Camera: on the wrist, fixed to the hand. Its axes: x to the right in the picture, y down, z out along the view.
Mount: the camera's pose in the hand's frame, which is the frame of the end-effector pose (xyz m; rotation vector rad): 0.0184 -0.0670 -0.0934 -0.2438 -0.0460 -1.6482
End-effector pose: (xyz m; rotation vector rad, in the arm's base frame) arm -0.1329 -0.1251 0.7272 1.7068 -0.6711 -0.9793
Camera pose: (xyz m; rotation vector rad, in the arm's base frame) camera -0.0446 -0.0718 0.6733 1.8072 1.0688 -2.0184
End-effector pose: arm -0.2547 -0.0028 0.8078 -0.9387 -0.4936 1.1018
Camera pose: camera -0.1421 -0.0320 0.8116 -0.4078 -1.1370 -0.4470
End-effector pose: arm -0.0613 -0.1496 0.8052 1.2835 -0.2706 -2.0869
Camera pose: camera -0.0158 -0.0954 0.7128 -0.9344 -0.9761 2.1159
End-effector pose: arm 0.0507 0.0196 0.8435 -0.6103 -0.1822 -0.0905
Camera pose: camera 0.0729 -0.0895 0.8096 -0.5625 -0.6905 -1.7078
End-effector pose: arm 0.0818 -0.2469 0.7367 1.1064 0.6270 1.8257
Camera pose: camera 0.0243 -0.1964 0.6490 0.1703 0.8467 0.3929
